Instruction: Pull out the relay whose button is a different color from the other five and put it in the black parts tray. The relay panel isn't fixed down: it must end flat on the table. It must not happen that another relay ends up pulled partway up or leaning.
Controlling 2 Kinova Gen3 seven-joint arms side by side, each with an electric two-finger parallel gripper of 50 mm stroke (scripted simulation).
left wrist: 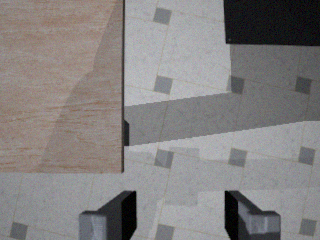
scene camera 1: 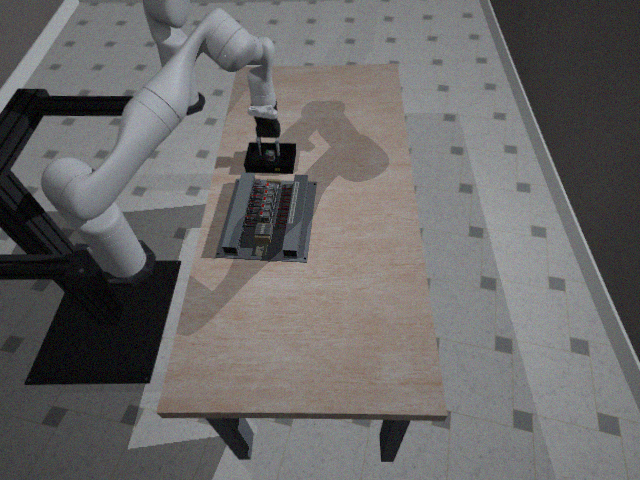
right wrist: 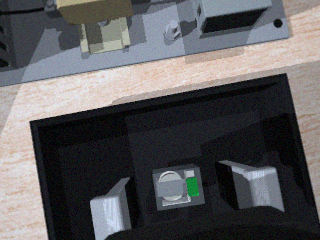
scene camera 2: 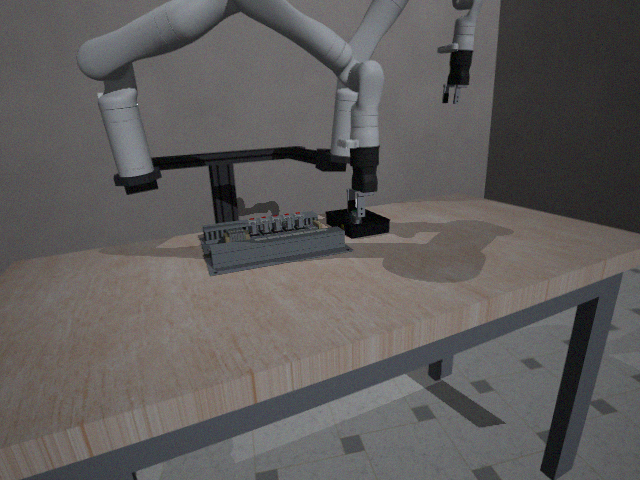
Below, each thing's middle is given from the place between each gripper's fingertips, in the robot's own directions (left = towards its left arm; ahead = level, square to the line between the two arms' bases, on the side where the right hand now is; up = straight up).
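With the grey relay panel (scene camera 1: pixel 286 238) I find a spot 2 cm ahead of my right hand (scene camera 2: pixel 356 214), 3 cm below it and 25 cm to the right of it. The black parts tray (scene camera 1: pixel 254 163) is 4 cm below my right hand, and the green-button relay (right wrist: pixel 177 186) is 3 cm below that same hand.
Counting from my left hand (scene camera 2: pixel 450 103), the grey relay panel is 810 mm to the right, 320 mm below and 290 mm ahead. The black parts tray is 330 mm below my left hand, 560 mm to the right of it and 270 mm ahead of it. As for the green-button relay, it is 320 mm below my left hand, and I find it 560 mm to the right of that hand and 270 mm ahead of it.
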